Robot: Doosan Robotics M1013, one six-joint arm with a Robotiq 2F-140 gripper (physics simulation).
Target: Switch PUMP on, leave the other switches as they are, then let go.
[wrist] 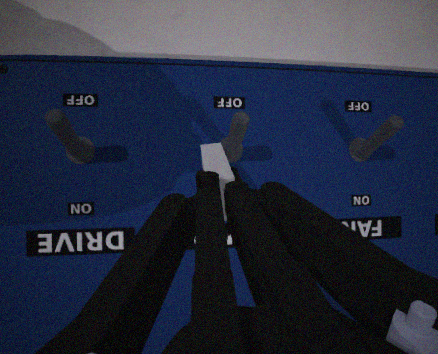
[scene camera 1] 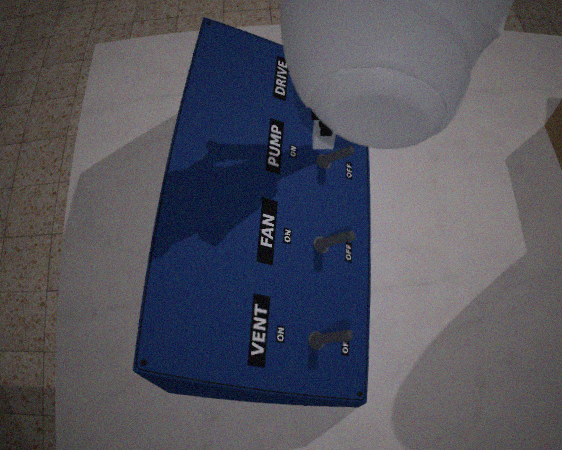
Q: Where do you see a drive lever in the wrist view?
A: At 56, 119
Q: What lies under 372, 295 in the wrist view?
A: My gripper.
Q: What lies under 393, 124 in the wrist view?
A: A fan lever.
